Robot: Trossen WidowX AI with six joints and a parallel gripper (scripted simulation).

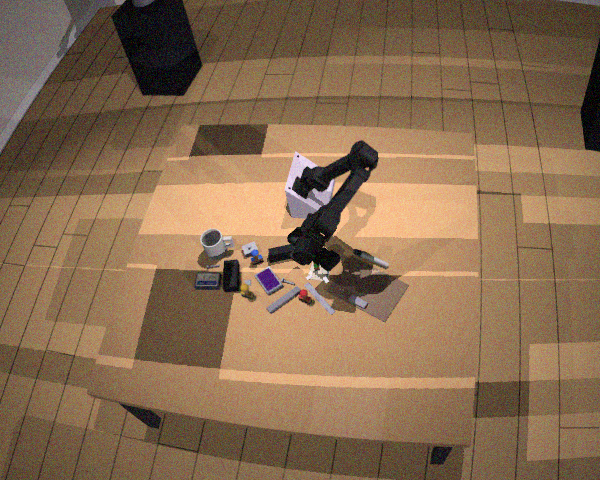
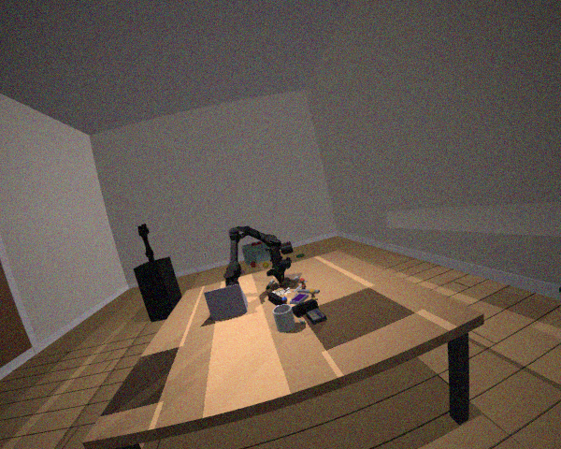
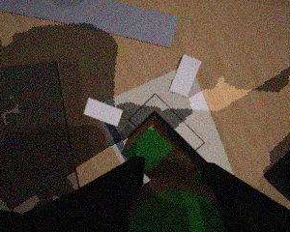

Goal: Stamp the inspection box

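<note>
Now: gripper tip 70 mm above the white card, 20 mm past it and 10 mm to the right of it. Round my gripper tip: purple ink pad: 160 mm to the right, 70 mm ahead, 60 mm below; then green-handled PASS stamp: right at my gripper tip; then red-knobbed stamp: 120 mm ahead, 40 mm below, 10 mm to the right.
</note>
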